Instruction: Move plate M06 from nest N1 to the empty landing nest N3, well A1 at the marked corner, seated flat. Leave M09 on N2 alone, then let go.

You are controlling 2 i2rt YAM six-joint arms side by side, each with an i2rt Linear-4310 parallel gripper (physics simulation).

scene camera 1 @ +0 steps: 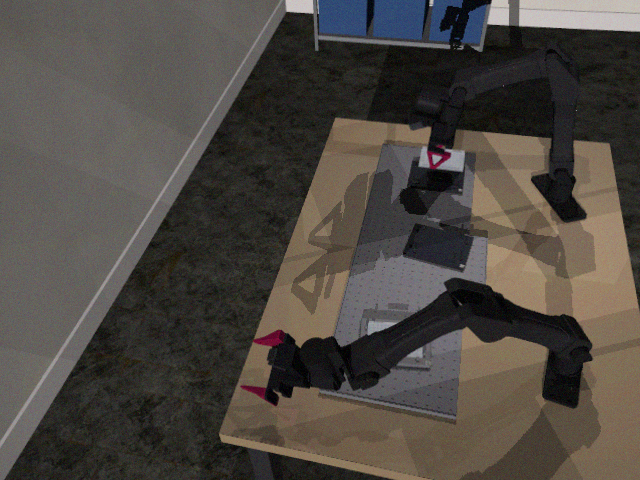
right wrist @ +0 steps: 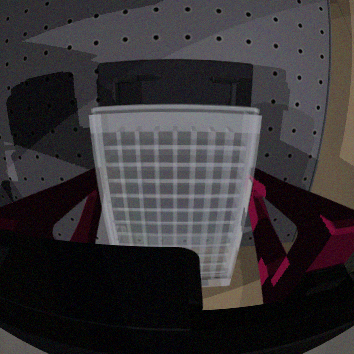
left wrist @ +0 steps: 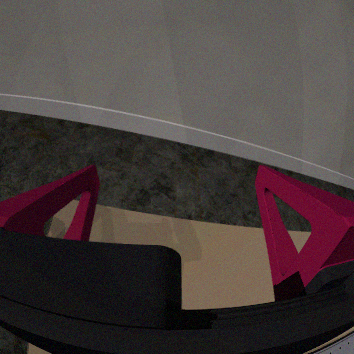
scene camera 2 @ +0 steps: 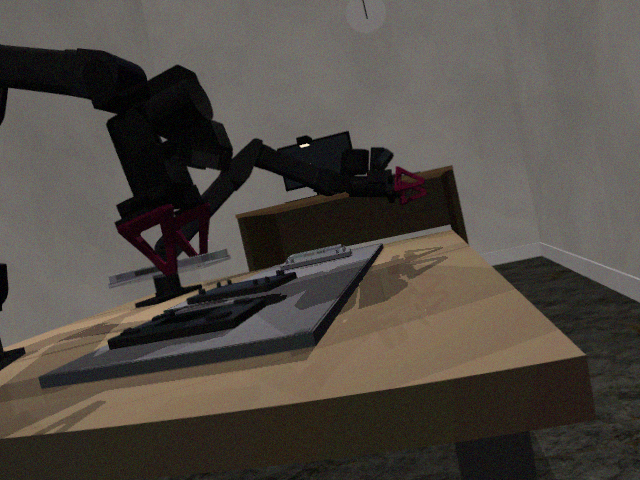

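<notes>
A pale gridded plate, its label unreadable, is in my right gripper, which is shut on its two sides. The plate is in the air above a dark nest. An empty dark nest is in the middle of the perforated board, with a small white mark at its lower right corner in scene camera 1. Another plate sits on a silver nest, partly hidden by the left arm. My left gripper is open and empty.
The grey perforated board carries the nests and lies on the wooden table. My left arm crosses above the silver nest in scene camera 1, with its gripper near the table's left edge. A wall stands beyond that side.
</notes>
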